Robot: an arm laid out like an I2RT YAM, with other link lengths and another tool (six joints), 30 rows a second.
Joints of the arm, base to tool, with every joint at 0 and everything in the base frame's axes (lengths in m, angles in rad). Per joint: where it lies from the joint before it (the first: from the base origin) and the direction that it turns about. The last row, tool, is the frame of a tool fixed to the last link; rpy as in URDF.
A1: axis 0 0 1 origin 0.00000 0.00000 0.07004
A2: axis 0 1 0 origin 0.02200 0.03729 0.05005
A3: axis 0 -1 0 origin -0.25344 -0.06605 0.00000
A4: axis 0 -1 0 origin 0.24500 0.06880 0.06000
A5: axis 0 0 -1 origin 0.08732 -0.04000 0.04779
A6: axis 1 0 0 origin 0.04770 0.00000 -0.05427
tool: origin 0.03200 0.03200 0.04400 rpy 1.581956 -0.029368 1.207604
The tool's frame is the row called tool.
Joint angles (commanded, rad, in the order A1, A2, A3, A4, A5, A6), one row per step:
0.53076 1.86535 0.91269 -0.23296 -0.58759 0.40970
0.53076 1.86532 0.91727 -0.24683 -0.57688 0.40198
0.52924 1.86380 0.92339 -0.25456 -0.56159 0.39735
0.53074 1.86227 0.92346 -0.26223 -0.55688 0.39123
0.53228 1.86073 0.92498 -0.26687 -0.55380 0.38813
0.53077 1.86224 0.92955 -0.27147 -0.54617 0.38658
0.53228 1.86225 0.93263 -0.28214 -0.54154 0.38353
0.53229 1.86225 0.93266 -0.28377 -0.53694 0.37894
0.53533 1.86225 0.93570 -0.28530 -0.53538 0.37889
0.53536 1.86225 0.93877 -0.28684 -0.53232 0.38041
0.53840 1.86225 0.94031 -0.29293 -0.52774 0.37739
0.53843 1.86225 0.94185 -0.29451 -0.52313 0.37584
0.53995 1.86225 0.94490 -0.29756 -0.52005 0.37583
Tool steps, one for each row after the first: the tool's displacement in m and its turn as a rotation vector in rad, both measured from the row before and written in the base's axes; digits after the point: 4 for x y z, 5 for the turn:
-0.0001 -0.0004 -0.0004 -0.01318 -0.00192 0.00201
0.0016 -0.0005 0.0009 -0.01229 -0.00999 -0.00350
-0.0011 0.0000 -0.0003 -0.00684 -0.00074 0.00462
-0.0004 0.0004 0.0005 -0.00327 -0.00198 0.00289
0.0012 -0.0004 0.0000 -0.00692 -0.00322 -0.00302
-0.0006 0.0001 -0.0003 -0.00758 0.00253 0.00231
-0.0001 -0.0002 -0.0003 -0.00452 -0.00354 0.00209
-0.0001 0.0012 0.0007 -0.00049 -0.00207 0.00253
0.0008 0.0002 0.0006 -0.00168 -0.00188 -0.00227
-0.0009 0.0006 -0.0003 -0.00602 -0.00006 0.00387
0.0004 0.0000 0.0001 -0.00373 -0.00309 -0.00032
0.0002 0.0006 0.0005 -0.00248 -0.00149 0.00045

